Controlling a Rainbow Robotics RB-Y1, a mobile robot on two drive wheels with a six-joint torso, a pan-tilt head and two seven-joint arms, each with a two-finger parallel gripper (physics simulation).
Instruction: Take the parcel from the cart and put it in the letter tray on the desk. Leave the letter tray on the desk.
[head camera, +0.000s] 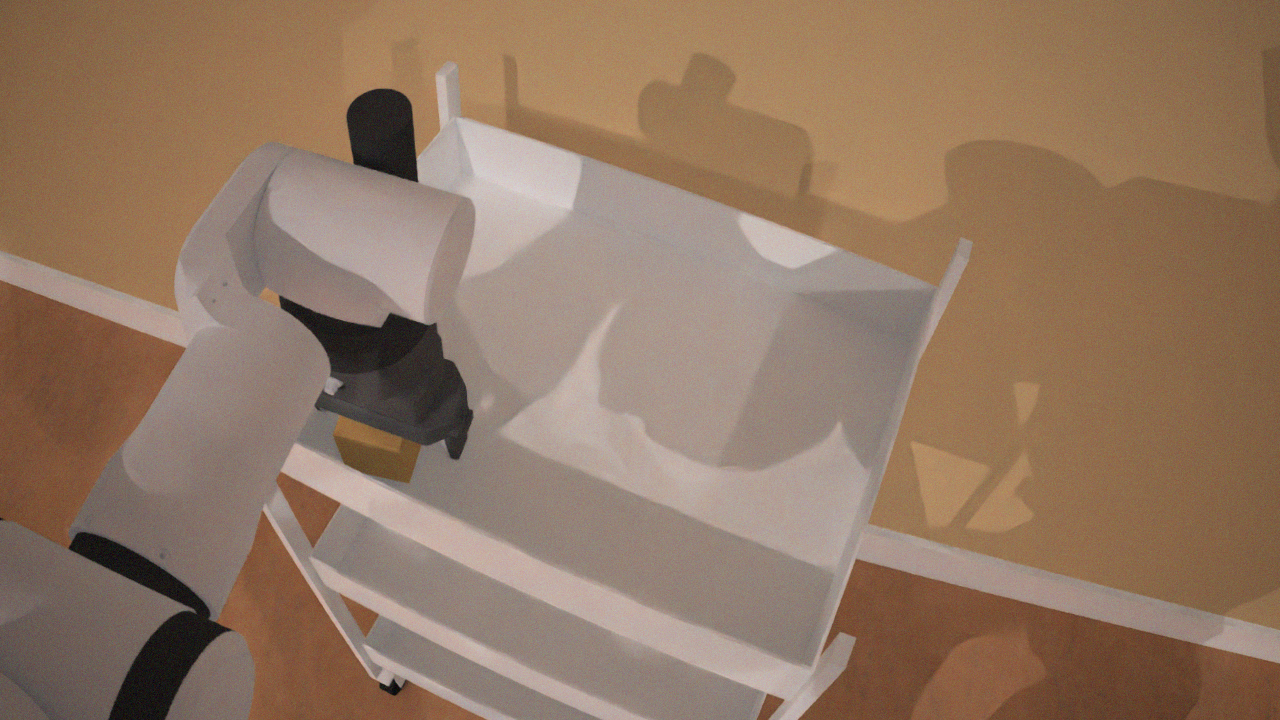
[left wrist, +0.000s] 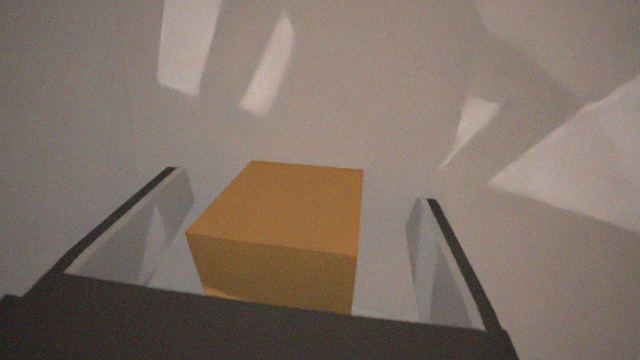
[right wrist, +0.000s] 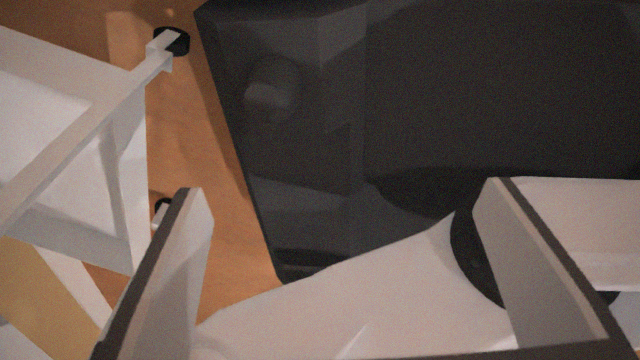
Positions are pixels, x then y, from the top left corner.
Labels:
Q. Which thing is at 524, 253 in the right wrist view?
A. The right gripper.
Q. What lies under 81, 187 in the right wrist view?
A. A white cart.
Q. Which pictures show the left gripper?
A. The head camera view and the left wrist view only.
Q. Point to a white cart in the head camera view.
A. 683, 413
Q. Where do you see a white cart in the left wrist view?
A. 515, 124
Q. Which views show the parcel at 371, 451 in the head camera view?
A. The head camera view and the left wrist view only.

